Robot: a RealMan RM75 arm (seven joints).
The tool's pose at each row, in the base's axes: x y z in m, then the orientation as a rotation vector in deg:
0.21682, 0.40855, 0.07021, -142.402, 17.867, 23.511
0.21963, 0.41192, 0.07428, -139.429, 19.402, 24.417
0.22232, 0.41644, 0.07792, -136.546, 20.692, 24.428
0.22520, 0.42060, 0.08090, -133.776, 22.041, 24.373
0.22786, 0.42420, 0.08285, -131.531, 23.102, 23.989
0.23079, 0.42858, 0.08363, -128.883, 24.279, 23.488
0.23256, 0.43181, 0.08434, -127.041, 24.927, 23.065
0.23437, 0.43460, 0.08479, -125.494, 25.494, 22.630
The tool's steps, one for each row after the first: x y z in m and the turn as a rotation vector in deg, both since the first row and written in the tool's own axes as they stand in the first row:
0.00071, -0.00567, -0.00178, 2.709, -0.889, 1.241
0.00132, -0.01200, -0.00252, 5.506, -1.200, 2.121
0.00238, -0.01775, -0.00300, 8.198, -1.423, 3.061
0.00368, -0.02246, -0.00296, 10.448, -1.366, 3.735
0.00555, -0.02726, -0.00162, 13.104, -1.274, 4.485
0.00652, -0.03075, -0.00064, 14.967, -1.193, 4.871
0.00768, -0.03377, 0.00026, 16.547, -1.057, 5.201

